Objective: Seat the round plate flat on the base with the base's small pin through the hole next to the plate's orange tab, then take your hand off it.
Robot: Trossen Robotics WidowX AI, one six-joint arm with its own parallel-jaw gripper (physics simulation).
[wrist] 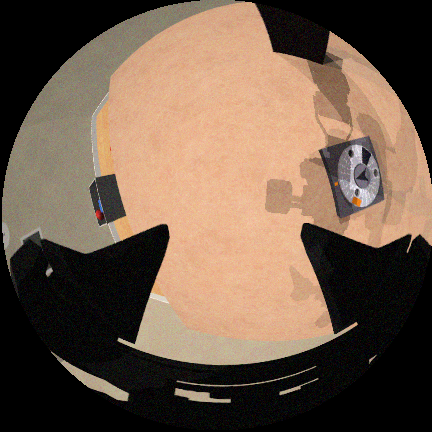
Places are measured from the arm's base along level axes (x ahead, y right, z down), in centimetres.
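Pixels of known places: gripper, fingertip midpoint: (237,230).
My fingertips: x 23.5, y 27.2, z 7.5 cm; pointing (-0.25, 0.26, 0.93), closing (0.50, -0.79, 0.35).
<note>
For each thing: its top centre in the pictures, then the offset to it from my fingertips. "*": a spot on its surface instead. Level surfaces: height alone.
- round silver plate, middle of its top: (366,176) dz +14.7, dx +5.6, dy -17.5 cm
- dark square base, surface spot: (344,211) * dz +17.5, dx +10.0, dy -11.7 cm
- small orange mark, surface spot: (336,184) * dz +17.3, dx +4.9, dy -11.9 cm
- peach table surface, its level: dz +19.9 cm
The round silver plate (348,175) lies on the dark square base (344,211) at the right of the wrist view and looks roughly flat. Its orange tab (356,201) is at the lower edge of the plate, with a small hole beside it. Whether the base's small pin is through that hole is too small to tell. A small orange mark (336,184) shows at the base's left side. My gripper (237,230) is open and empty, its two black fingers wide apart. It is above the table, to the left of the plate and base in the view, apart from them.
A dark box (111,197) with blue and red items stands at the left, by a wooden strip (104,142) beyond the peach table surface (215,125). A black part (300,32) juts in at the top. Arm shadows fall around the base.
</note>
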